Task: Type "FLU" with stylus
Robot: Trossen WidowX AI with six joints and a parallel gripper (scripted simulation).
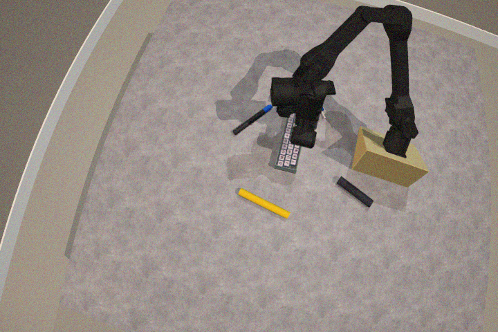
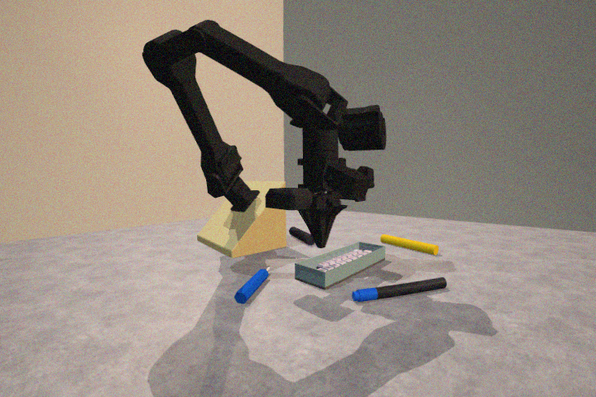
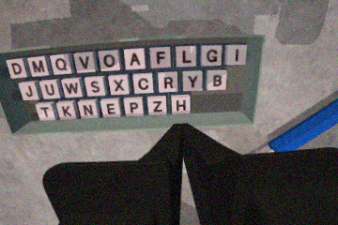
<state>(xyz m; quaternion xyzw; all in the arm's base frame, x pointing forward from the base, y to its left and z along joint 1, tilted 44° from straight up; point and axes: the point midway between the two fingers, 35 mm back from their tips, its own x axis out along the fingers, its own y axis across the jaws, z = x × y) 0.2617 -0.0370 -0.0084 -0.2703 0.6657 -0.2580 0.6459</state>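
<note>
The blue stylus lies 10 cm to the right of my gripper tip, 3 cm below it and 3 cm behind it. Round my gripper tip: blue-capped pen (13 cm ahead, 3 cm below, 2 cm to the right); then grey stylus tip (7 cm to the right, 5 cm behind, 3 cm below); then black rod (19 cm behind, 14 cm to the left, 3 cm below).
</note>
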